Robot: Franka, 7 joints.
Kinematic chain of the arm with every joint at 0, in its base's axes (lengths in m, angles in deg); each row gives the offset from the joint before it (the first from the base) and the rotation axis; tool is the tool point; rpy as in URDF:
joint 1: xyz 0 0 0.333 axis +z
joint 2: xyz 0 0 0 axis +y
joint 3: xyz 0 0 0.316 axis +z
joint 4: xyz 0.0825 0 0 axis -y
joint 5: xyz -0.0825 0 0.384 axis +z
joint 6: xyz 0 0 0 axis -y
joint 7: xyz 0.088 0 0 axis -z
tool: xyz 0 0 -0.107 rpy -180 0 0
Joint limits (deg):
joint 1: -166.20..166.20
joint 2: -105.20..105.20
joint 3: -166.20..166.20
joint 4: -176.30..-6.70
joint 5: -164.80..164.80
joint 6: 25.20..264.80
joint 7: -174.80..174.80
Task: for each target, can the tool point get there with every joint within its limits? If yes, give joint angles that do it. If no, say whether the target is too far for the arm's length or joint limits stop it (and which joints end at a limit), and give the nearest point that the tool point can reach.
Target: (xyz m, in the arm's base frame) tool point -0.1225 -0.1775 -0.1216
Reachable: yes | joints -138.10 64.66 4.08 -136.92 110.20 134.15 103.03
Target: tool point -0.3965 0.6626 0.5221
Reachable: yes | joints -45.90 -62.78 108.83 -23.14 70.04 83.42 58.78
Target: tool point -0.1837 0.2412 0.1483
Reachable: yes | joints -138.93 -47.30 -129.62 -154.80 61.84 100.89 -43.32
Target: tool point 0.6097 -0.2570 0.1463
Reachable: yes | joints -43.54 46.43 21.32 -97.19 46.26 132.84 62.45
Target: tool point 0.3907 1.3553 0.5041
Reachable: no: too far | nearest point 0.2359 0.8183 0.4363 | short by 0.563 m
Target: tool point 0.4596 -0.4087 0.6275
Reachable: yes | joints 82.56 -54.84 -99.08 -76.73 69.75 71.49 148.53
